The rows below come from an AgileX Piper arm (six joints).
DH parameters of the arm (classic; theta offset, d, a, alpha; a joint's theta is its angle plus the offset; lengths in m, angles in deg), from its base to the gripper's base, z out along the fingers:
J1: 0 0.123 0 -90
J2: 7.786 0 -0.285 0
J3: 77.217 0 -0.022 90
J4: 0 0.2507 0 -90
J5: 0 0 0 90
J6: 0 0.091 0 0
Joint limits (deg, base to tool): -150..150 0..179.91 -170..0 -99.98..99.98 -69.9..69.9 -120..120
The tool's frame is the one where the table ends.
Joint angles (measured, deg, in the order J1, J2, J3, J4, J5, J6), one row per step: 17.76, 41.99, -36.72, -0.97, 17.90, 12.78; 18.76, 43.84, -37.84, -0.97, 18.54, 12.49; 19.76, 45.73, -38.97, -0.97, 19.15, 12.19; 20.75, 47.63, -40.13, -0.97, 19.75, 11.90; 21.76, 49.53, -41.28, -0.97, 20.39, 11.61; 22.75, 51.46, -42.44, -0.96, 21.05, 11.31; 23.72, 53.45, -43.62, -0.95, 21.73, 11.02
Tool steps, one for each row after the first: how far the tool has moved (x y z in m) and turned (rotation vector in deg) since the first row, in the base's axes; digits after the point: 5 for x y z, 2 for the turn. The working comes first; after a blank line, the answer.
Tool pose at each row, in the base's axes (x y z in m, rotation vector in deg; the steps are taken from these numbers as rounded here): 0.14606, 0.04628, 0.33303, -5.41, 108.89, 19.91; 0.15154, 0.05095, 0.33360, -6.72, 110.23, 20.12; 0.15715, 0.05592, 0.33395, -8.06, 111.56, 20.30; 0.16278, 0.06112, 0.33421, -9.42, 112.84, 20.47; 0.16831, 0.06660, 0.33412, -10.83, 114.16, 20.63; 0.17388, 0.07232, 0.33372, -12.26, 115.49, 20.75; 0.17959, 0.07830, 0.33294, -13.69, 116.87, 20.83

0.00548, 0.00467, 0.00057, -0.69, 1.21, 1.09; 0.01109, 0.00964, 0.00092, -1.41, 2.42, 2.17; 0.01672, 0.01484, 0.00118, -2.13, 3.58, 3.26; 0.02225, 0.02032, 0.00109, -2.89, 4.79, 4.37; 0.02782, 0.02604, 0.00069, -3.67, 6.01, 5.47; 0.03353, 0.03202, -0.00009, -4.49, 7.28, 6.55
